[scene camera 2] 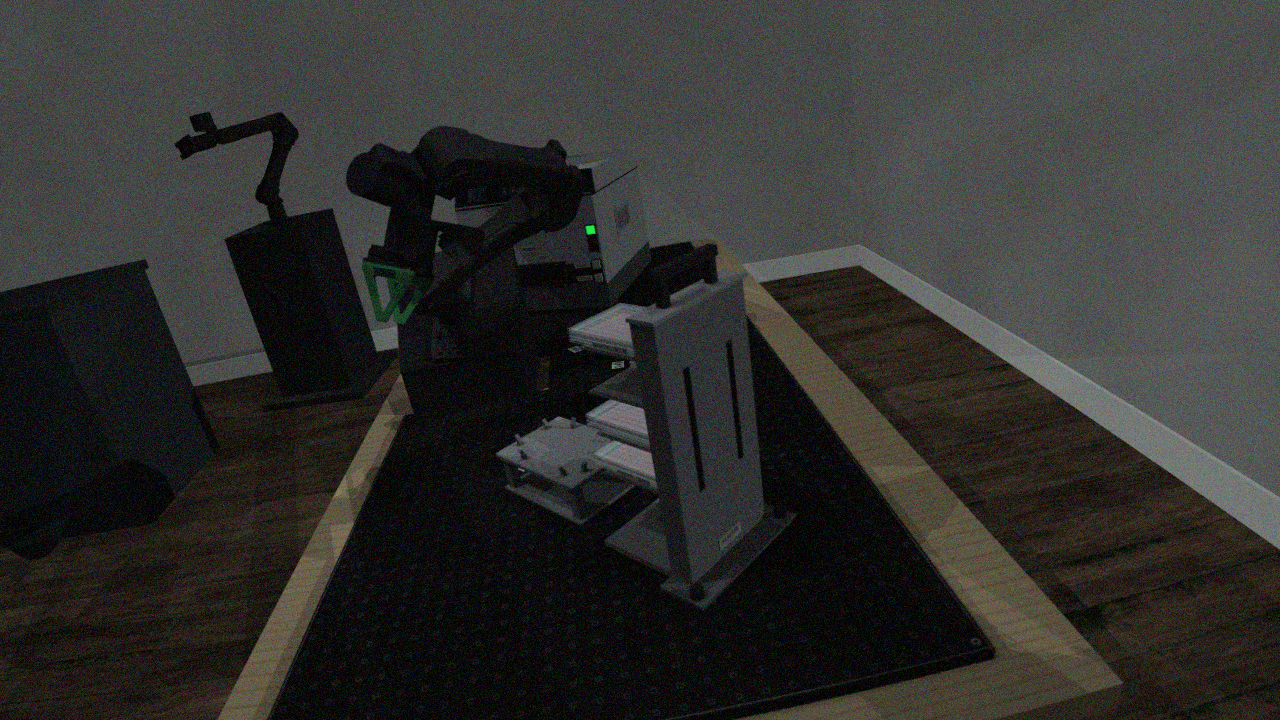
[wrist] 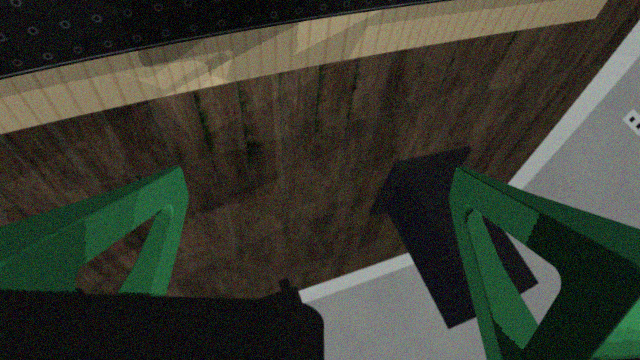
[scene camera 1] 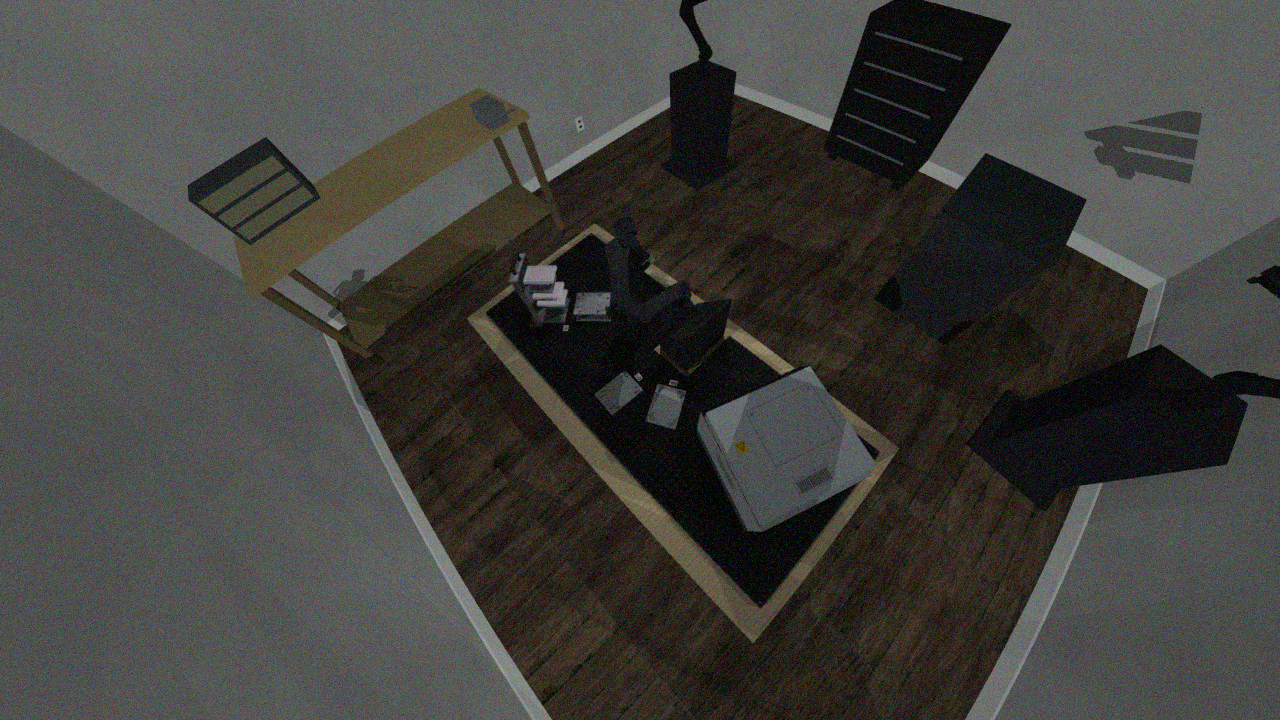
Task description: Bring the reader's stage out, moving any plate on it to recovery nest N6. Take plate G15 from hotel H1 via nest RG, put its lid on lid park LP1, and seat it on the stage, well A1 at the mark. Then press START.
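Seen in the pictures: gripper, between the fingertips: (scene camera 2: 391, 322) (wrist: 318, 181); arm's base, origin of its link: (scene camera 2: 453, 309) (scene camera 1: 692, 317).
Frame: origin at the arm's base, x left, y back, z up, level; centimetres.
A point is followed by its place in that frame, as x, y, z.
Observation:
My gripper (scene camera 2: 393, 318) @(-32.2, -1.5, 9.1) (wrist: 318, 181) @(-32.2, -1.5, 9.1) has green fingers wide apart with no object between them. It hangs past the wooden edge, over the floor. A grey hotel rack (scene camera 2: 707, 429) @(-59.9, -42.7, 1.2) (scene camera 1: 525, 291) @(-52.4, -45.5, 6.8) holds pink-white plates; in scene camera 2 a top plate (scene camera 2: 601, 331) @(-53.7, -33.1, 11.1), a middle plate (scene camera 2: 615, 419) @(-53.5, -32.8, 0.4) and a lower plate (scene camera 2: 624, 460) @(-53.7, -33.0, -4.9) show. Their labels are unreadable. A raised nest (scene camera 2: 546, 447) @(-39.5, -21.0, -9.8) (scene camera 1: 592, 306) @(-38.9, -24.7, -9.8) stands beside the rack. Two flat fixtures, one (scene camera 1: 619, 392) @(0.3, -39.3, -14.8) and another (scene camera 1: 666, 405) @(16.9, -28.3, -14.6), lie nearer the reader (scene camera 1: 787, 447) @(57.0, -17.0, 17.5) (scene camera 2: 626, 223) @(52.2, -32.3, 0.3). A green square (scene camera 2: 589, 230) @(32.9, -24.7, 4.0) glows on the reader's front. I cannot make out its stage.
The black board (scene camera 2: 465, 608) @(-63.2, -13.2, -15.8) (wrist: 100, 25) @(-23.4, 6.9, -15.8) has a wooden border (scene camera 1: 617, 483) @(28.1, -61.3, -17.1) (wrist: 270, 45) @(-38.7, 11.6, -17.1). A dark slanted panel (scene camera 1: 698, 335) @(9.5, -6.1, 5.2) stands between my arm and the reader. A wooden bench (scene camera 1: 384, 179), a dark pedestal with another arm (scene camera 1: 702, 116) (scene camera 2: 304, 304) and dark cabinets stand around the board.

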